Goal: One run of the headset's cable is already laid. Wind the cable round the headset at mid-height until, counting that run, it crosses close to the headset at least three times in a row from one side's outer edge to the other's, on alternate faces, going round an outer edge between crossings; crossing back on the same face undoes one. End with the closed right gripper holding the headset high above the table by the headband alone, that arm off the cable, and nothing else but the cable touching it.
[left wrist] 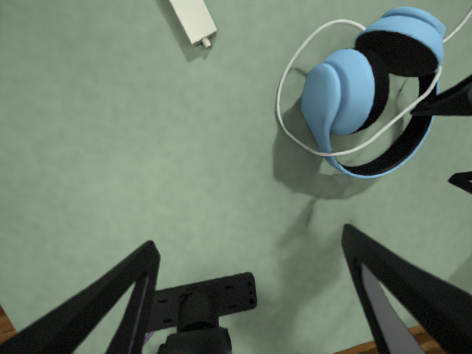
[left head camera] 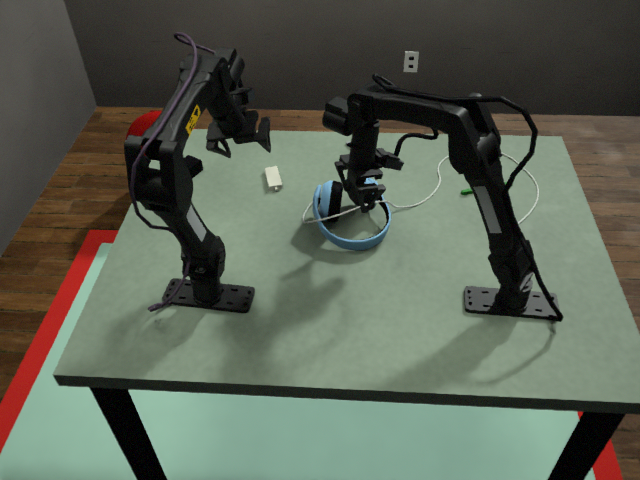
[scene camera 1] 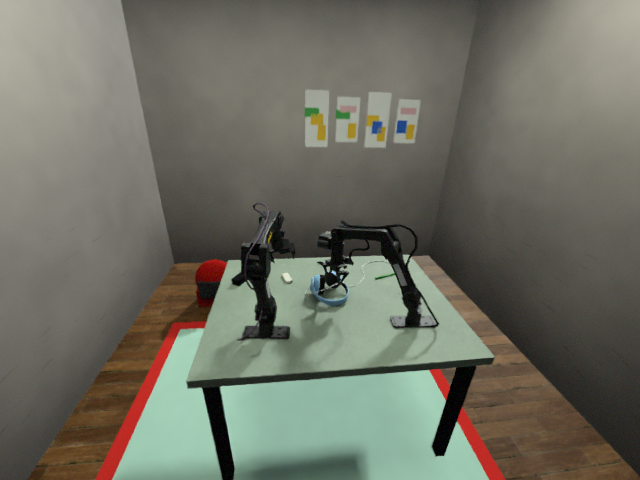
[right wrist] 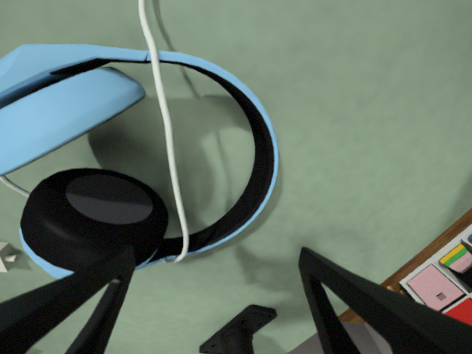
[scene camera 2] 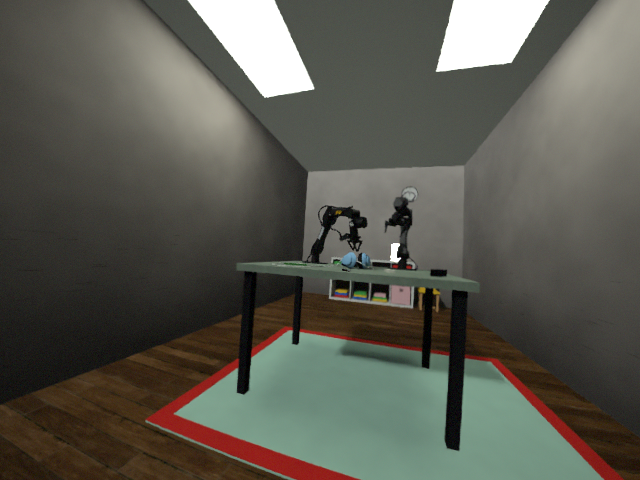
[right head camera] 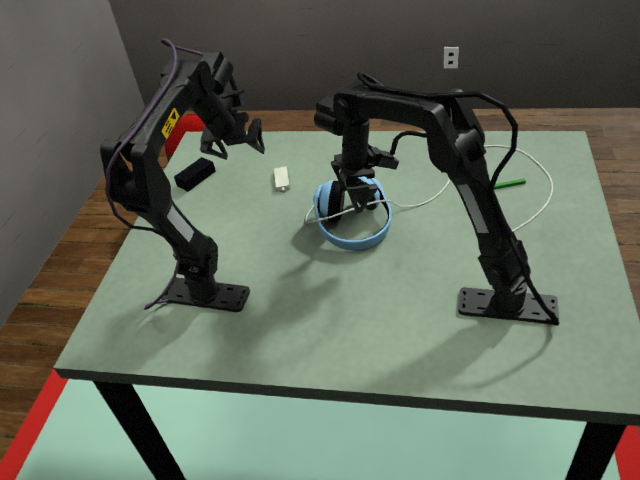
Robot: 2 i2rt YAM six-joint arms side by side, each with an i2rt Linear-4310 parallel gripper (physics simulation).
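Frame: origin at the left arm's base, x ahead, y left, z up, level; millimetres.
Seen in the pictures: left gripper, fingertip midpoint: [left wrist: 245, 240] [left head camera: 250, 153] [scene camera 1: 284, 260] [scene camera 2: 392, 234] [right head camera: 245, 154]; right gripper, fingertip midpoint: [left wrist: 432, 145] [left head camera: 355, 201] [scene camera 1: 333, 281] [right wrist: 219, 256] [scene camera 2: 355, 251] [right head camera: 352, 201]; left arm's base, link origin: [left wrist: 198, 299] [left head camera: 209, 296] [scene camera 1: 266, 333] [right wrist: 235, 330] [scene camera 2: 402, 269] [right head camera: 205, 295]; right arm's base, link origin: [left head camera: 510, 304] [scene camera 1: 412, 322] [scene camera 2: 315, 263] [right head camera: 507, 306].
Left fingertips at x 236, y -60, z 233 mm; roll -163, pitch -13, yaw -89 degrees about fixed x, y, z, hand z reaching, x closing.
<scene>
Offsets run from my left fingertips to a thing's middle.
The blue headset @(49 mm ahead, 229 mm right, 192 mm down) [left head camera: 356, 244] [right head camera: 356, 244] [left wrist: 320, 95] [right wrist: 272, 150] lies on the table, headband toward the robot. Its white cable [left head camera: 419, 204] [left wrist: 279, 95] [right wrist: 169, 137] crosses over the upper face, rounds the outer edge at the left of the left wrist view and runs behind the far ear cup, where it is hidden. My right gripper [left head camera: 366, 207] [right wrist: 219, 256] is open above the headset, fingers pointing down; one finger overlaps the near ear cup in its wrist view. My left gripper [left head camera: 248, 151] [right head camera: 243, 154] [left wrist: 245, 240] is open and empty, raised left of the headset.
A white box @(196 mm ahead, 7 mm left, 225 mm down) [left head camera: 273, 178] [right head camera: 281, 178] lies left of the headset. A black box @(181 mm ahead, 262 mm left, 215 mm down) [right head camera: 194, 174] lies near the left table edge. A green stick @(241 mm ahead, 569 mm right, 228 mm down) [right head camera: 509, 183] lies inside the cable's wide loop at the right. The right arm stretches over that side.
</scene>
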